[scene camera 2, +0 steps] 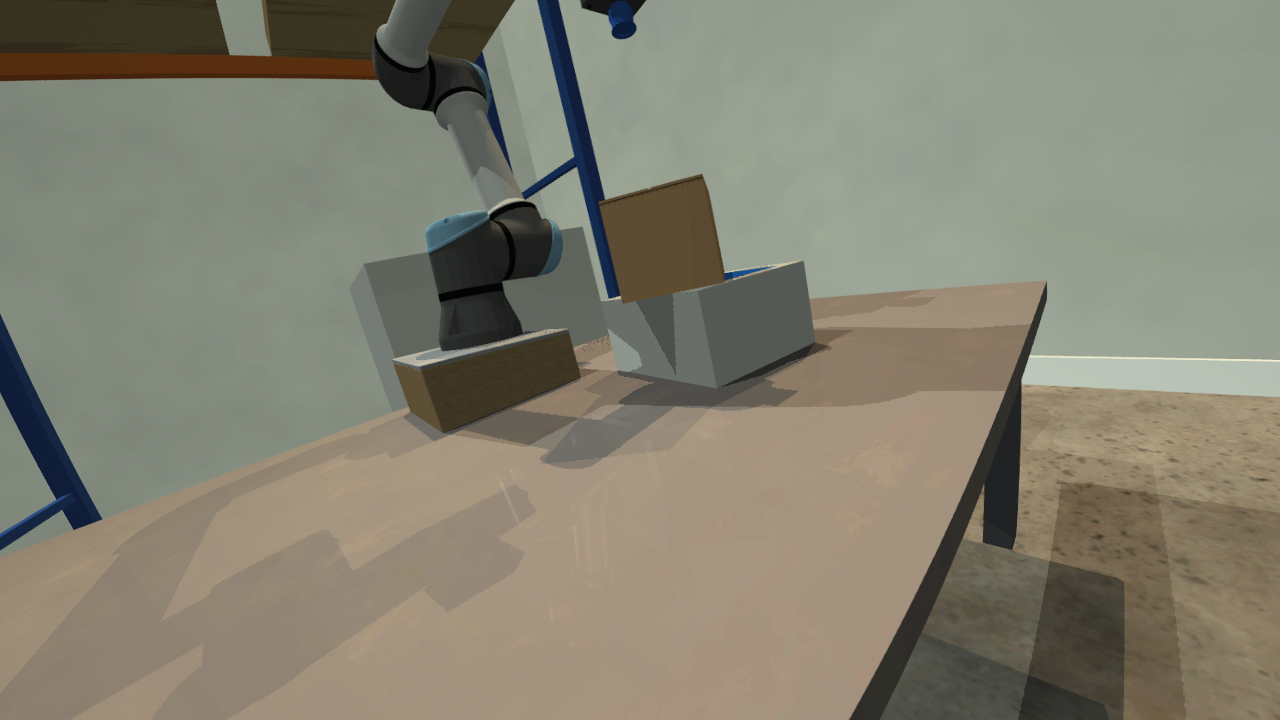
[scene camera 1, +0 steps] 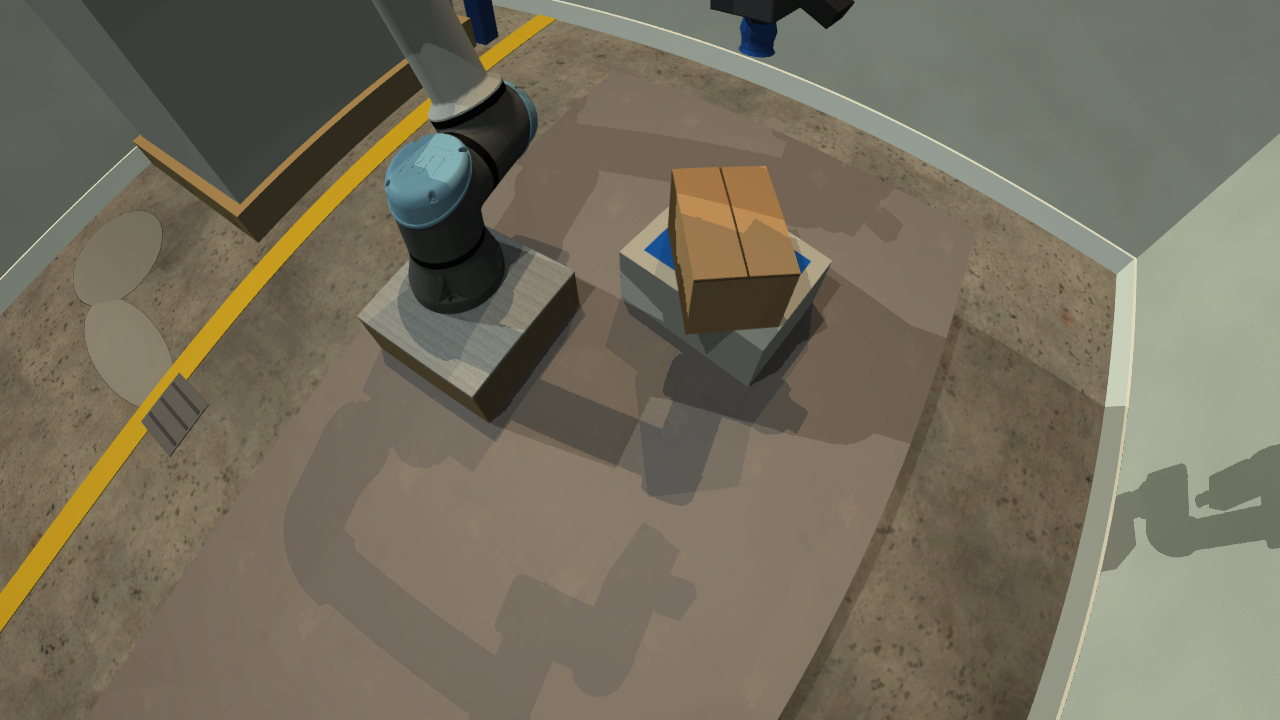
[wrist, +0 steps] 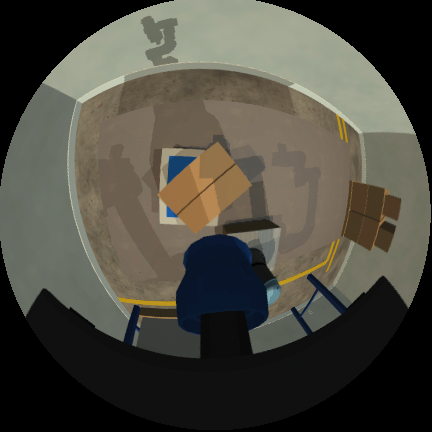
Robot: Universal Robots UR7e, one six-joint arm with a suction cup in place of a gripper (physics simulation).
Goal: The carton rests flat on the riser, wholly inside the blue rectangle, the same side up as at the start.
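Places are measured from the arm's base along level axes (x ahead, y left, z up), in metres.
Where they show: hand at its tool point: [scene camera 2: 624,30] [scene camera 1: 756,49] [wrist: 217,263]; arm's base at its link origin: [scene camera 2: 482,341] [scene camera 1: 457,272].
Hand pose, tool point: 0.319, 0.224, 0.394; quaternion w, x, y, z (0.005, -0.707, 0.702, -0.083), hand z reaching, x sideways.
Observation:
Things, the pixels of their top centre, and the offset from my tool point, as dx, dy, dz. Level surfaces: height alone.
- brown carton at its top centre: [scene camera 1: 733,217] [scene camera 2: 660,196] [wrist: 205,188] +0.016, -0.015, -0.239
- grey riser at its top centre: [scene camera 1: 729,254] [scene camera 2: 694,281] [wrist: 189,187] +0.007, +0.024, -0.369
- blue rectangle at its top centre: [scene camera 1: 729,254] [scene camera 2: 694,281] [wrist: 189,187] +0.007, +0.024, -0.369
- table at its surface level: dz -0.489
The brown carton [scene camera 1: 733,223] [scene camera 2: 664,241] [wrist: 205,187] sits on the grey riser [scene camera 1: 657,302] [scene camera 2: 756,313] [wrist: 164,185], seam side up. It is turned at an angle to the riser. It extends past the blue rectangle [scene camera 1: 659,250] [scene camera 2: 750,272] [wrist: 177,165] and overhangs the riser's edge at a corner in the wrist view. Blue shows on two sides of it in scene camera 1. My gripper, a blue suction cup [scene camera 1: 757,50] [scene camera 2: 623,30] [wrist: 220,285], is open, holds nothing and hangs high above the carton, well apart from it.
The arm's base block [scene camera 1: 528,304] [scene camera 2: 501,380] stands beside the riser on the table [scene camera 1: 760,582] [scene camera 2: 716,537]. A large grey cabinet [scene camera 1: 268,89] is at the upper left. Blue rack posts [scene camera 2: 572,134] stand behind. Stacked cartons [wrist: 367,200] show at the right in the wrist view.

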